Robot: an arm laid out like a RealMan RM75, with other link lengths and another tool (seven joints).
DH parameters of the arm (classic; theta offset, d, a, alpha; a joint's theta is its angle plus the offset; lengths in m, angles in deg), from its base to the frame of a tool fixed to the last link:
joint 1: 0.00 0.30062 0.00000 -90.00
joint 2: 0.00 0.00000 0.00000 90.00
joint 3: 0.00 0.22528 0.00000 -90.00
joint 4: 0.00 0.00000 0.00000 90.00
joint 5: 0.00 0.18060 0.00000 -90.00
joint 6: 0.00 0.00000 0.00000 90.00
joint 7: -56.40 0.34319 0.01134 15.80
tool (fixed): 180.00 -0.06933 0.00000 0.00
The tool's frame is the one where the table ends.
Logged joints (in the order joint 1, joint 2, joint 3, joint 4, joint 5, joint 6, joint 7), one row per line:
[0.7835 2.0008 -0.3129 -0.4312 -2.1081 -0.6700 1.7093]
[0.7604 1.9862 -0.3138 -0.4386 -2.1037 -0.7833 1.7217]
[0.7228 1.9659 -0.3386 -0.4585 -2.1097 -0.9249 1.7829]
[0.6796 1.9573 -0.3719 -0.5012 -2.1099 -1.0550 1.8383]
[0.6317 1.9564 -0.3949 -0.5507 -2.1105 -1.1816 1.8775]
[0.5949 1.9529 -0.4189 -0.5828 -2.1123 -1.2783 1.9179]
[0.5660 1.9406 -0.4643 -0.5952 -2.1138 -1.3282 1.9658]
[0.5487 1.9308 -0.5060 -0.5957 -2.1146 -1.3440 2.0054]
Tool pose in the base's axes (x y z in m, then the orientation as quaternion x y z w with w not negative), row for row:
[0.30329 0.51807 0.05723 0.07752 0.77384 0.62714 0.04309]
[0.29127 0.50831 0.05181 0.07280 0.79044 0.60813 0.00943]
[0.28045 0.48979 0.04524 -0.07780 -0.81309 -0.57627 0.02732]
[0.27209 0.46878 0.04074 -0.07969 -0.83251 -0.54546 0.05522]
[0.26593 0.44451 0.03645 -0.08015 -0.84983 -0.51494 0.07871]
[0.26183 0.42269 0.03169 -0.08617 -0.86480 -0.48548 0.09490]
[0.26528 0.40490 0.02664 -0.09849 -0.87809 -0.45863 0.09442]
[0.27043 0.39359 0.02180 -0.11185 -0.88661 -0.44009 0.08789]
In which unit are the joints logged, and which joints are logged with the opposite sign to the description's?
The joints are logged in radians. Opposite sign: none.
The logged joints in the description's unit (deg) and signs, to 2 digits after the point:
[44.89 114.64 -17.93 -24.71 -120.79 -38.39 97.94]
[43.57 113.80 -17.98 -25.13 -120.53 -44.88 98.65]
[41.41 112.64 -19.40 -26.27 -120.88 -52.99 102.15]
[38.94 112.15 -21.31 -28.72 -120.89 -60.45 105.33]
[36.19 112.09 -22.63 -31.55 -120.92 -67.70 107.57]
[34.09 111.89 -24.00 -33.39 -121.03 -73.24 109.89]
[32.43 111.19 -26.60 -34.10 -121.11 -76.10 112.63]
[31.44 110.63 -28.99 -34.13 -121.16 -77.01 114.90]

